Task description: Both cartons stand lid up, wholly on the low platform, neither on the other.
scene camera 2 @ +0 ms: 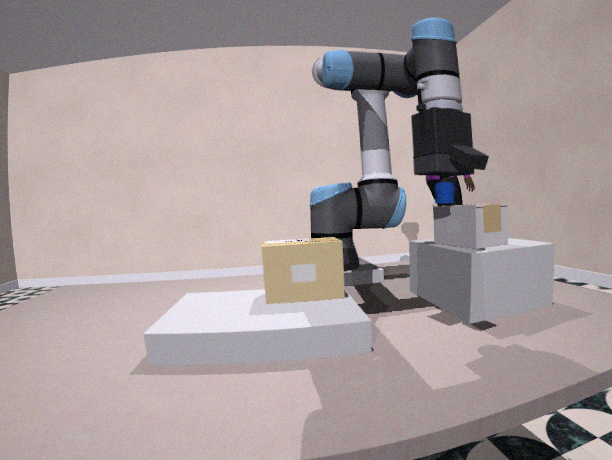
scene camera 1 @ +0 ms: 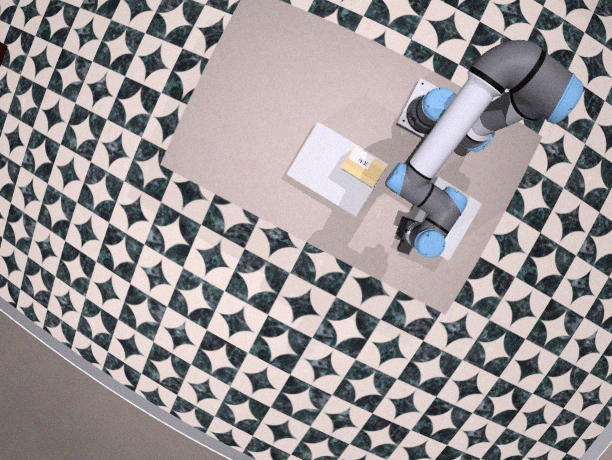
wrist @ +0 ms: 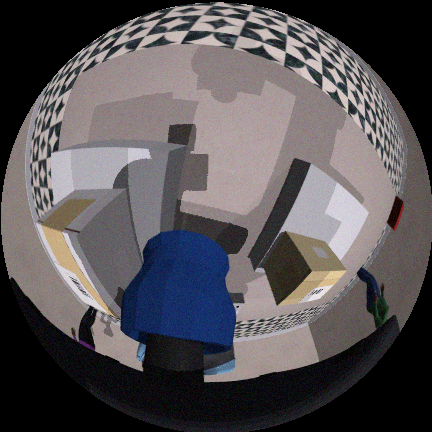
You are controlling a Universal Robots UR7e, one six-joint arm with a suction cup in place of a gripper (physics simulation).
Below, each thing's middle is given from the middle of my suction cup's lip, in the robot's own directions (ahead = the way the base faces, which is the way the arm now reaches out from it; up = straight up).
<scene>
I see the taller block (scene camera 2: 475, 285) 160 mm below my suction cup, 140 mm to the left of it and 70 mm behind it. Also, from my suction cup: low white platform (scene camera 2: 233, 327) 300 mm to the right, 190 mm below, 120 mm behind.
</scene>
